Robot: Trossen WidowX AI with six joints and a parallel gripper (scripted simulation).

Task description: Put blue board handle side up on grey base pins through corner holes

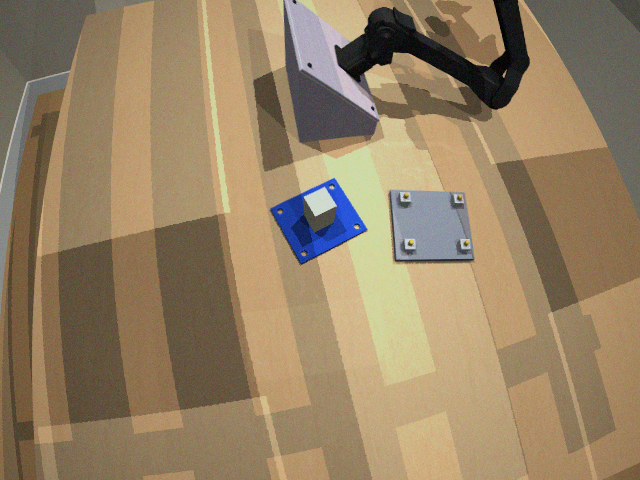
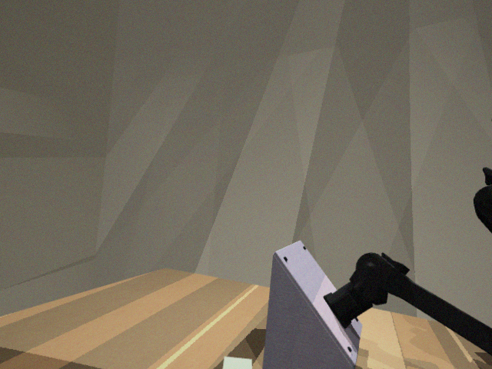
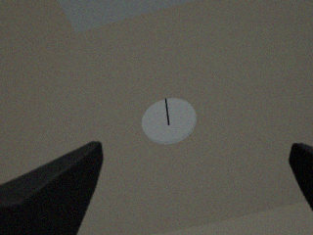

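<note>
The flat blue board lies 32 cm ahead of my gripper tip, 43 cm to the right of it and 52 cm below it. Also, from my gripper tip: grey base (34 cm ahead, 23 cm to the right, 54 cm below).
</note>
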